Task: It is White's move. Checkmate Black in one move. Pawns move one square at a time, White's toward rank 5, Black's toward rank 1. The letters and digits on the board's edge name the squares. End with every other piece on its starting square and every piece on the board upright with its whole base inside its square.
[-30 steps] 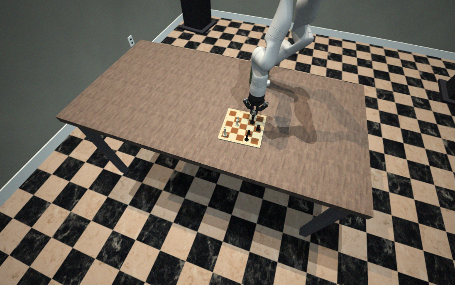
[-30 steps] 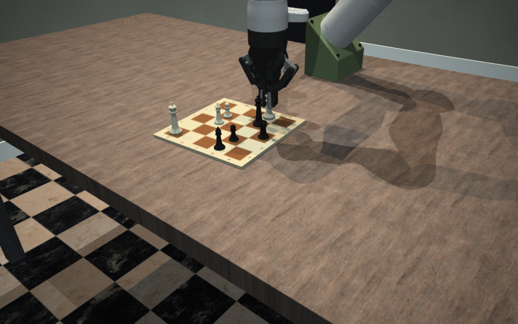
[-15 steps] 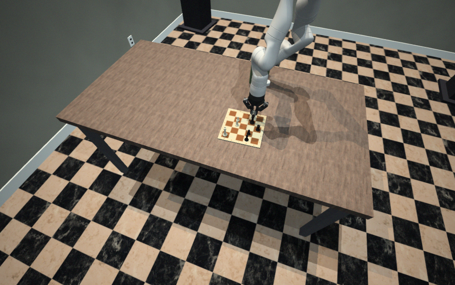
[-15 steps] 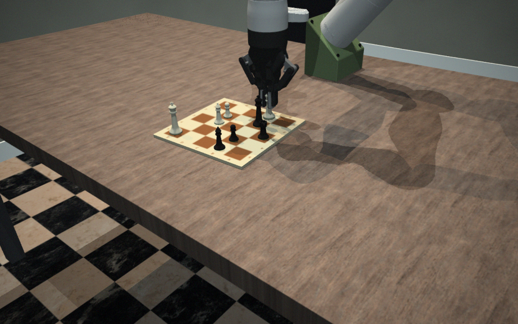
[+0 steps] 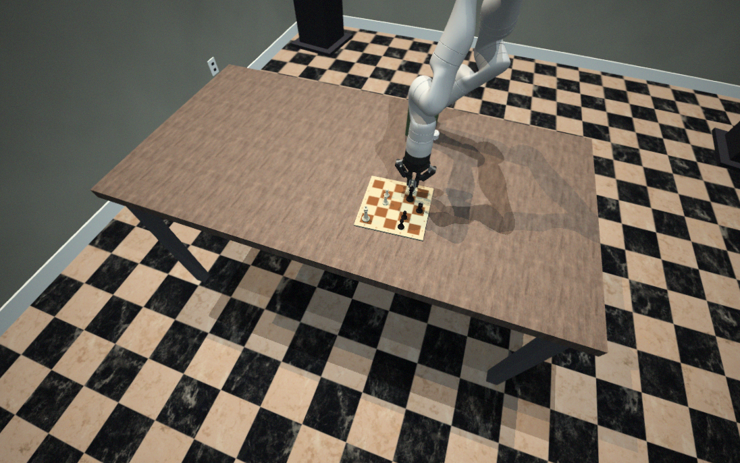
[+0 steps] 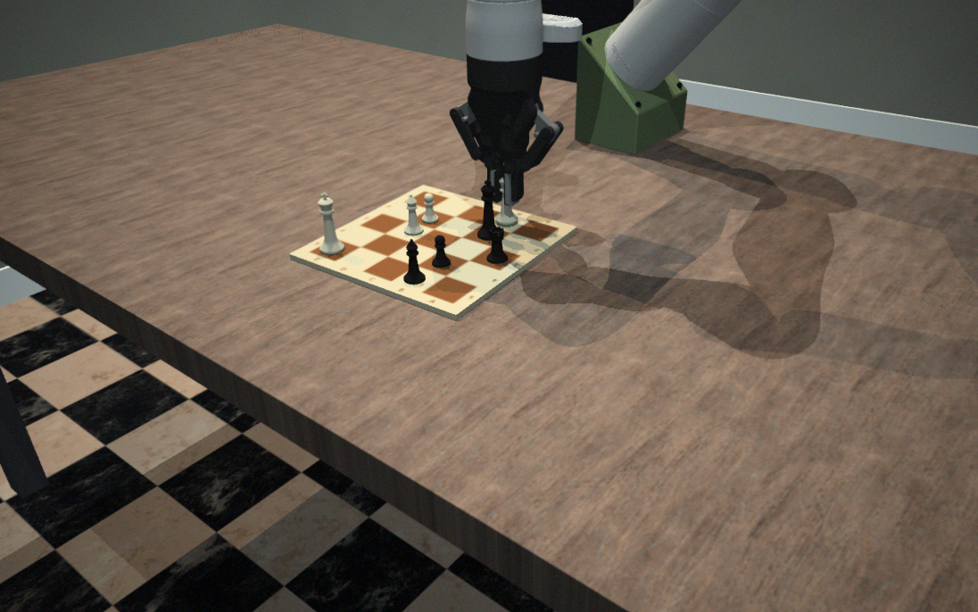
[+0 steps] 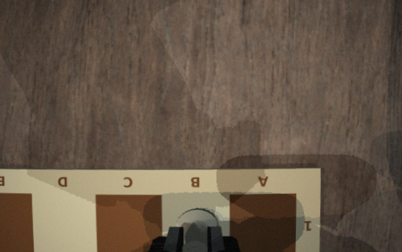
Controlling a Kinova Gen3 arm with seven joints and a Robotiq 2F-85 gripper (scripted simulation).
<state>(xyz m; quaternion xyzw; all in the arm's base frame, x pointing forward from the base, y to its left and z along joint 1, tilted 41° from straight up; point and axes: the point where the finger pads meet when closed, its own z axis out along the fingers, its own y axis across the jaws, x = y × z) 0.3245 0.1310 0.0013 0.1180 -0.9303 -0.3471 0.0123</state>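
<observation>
The white queen lies 2 cm below my hand. From my hand the other things lie so: white pawn (7 cm to the right, 5 cm ahead, 3 cm below); black king (3 cm ahead, 1 cm to the left, 1 cm below); chessboard (8 cm ahead, 5 cm below, 2 cm to the right).
</observation>
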